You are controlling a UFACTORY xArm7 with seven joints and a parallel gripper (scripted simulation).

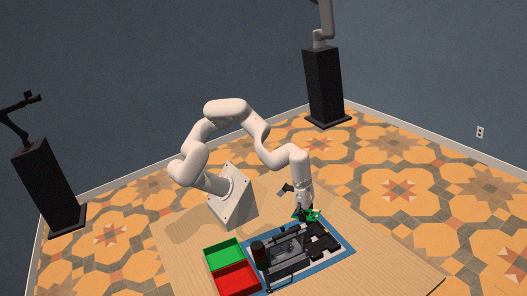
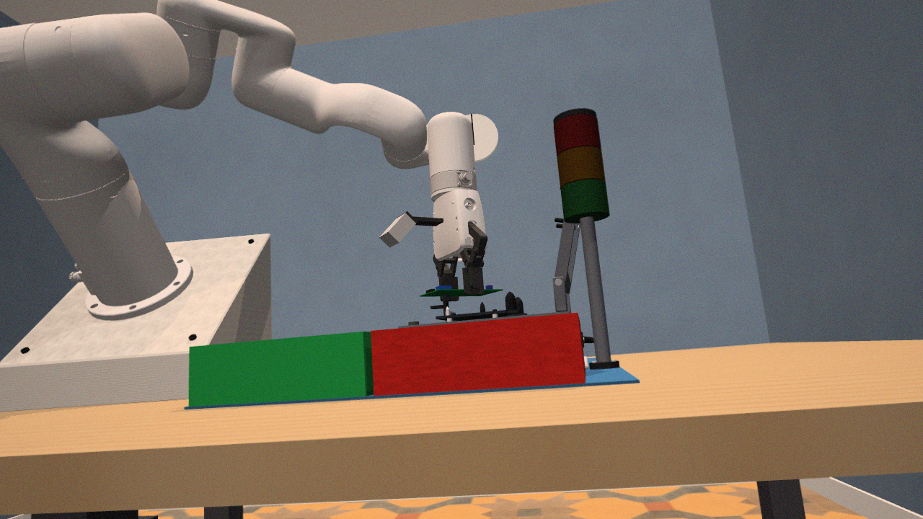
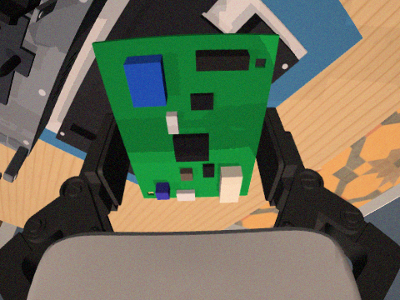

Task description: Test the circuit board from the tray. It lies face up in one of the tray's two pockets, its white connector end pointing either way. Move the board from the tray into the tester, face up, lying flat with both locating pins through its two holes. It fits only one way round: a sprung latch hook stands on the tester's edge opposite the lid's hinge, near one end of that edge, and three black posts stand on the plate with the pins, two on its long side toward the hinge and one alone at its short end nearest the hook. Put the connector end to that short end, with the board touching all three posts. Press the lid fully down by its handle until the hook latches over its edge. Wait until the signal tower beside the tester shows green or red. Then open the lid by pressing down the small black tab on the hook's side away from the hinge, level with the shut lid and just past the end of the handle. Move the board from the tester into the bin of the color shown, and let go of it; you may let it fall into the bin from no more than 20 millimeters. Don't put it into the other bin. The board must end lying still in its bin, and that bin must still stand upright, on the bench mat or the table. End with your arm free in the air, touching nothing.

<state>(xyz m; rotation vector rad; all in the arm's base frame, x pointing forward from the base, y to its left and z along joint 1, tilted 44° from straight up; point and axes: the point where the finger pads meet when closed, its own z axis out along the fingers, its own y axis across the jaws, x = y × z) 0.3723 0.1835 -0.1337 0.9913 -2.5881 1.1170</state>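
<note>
The green circuit board is right at my hand. Round my hand: tester plate (6 cm ahead, 17 cm to the right, 5 cm below); then tester lid (18 cm ahead, 18 cm to the right, 6 cm above); then black latch tab (1 cm behind, 11 cm to the right, 4 cm below).
</note>
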